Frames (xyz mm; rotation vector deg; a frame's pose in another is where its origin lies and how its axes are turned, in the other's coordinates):
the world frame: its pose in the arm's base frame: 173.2 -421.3 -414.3 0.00 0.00 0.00
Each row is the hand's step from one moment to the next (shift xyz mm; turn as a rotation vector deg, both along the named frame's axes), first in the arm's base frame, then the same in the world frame.
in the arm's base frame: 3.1 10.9 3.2 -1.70 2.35 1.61
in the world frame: 3.1 10.9 3.2 -1.70 2.35 1.61
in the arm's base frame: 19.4 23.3 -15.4 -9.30 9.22 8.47
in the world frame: 19.4 23.3 -15.4 -9.30 9.22 8.47
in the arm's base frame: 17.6 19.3 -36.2 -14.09 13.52 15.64
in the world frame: 17.6 19.3 -36.2 -14.09 13.52 15.64
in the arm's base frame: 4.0 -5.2 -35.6 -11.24 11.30 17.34
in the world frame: 4.0 -5.2 -35.6 -11.24 11.30 17.34
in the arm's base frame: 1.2 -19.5 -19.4 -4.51 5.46 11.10
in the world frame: 1.2 -19.5 -19.4 -4.51 5.46 11.10
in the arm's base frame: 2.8 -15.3 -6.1 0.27 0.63 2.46
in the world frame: 2.8 -15.3 -6.1 0.27 0.63 2.46
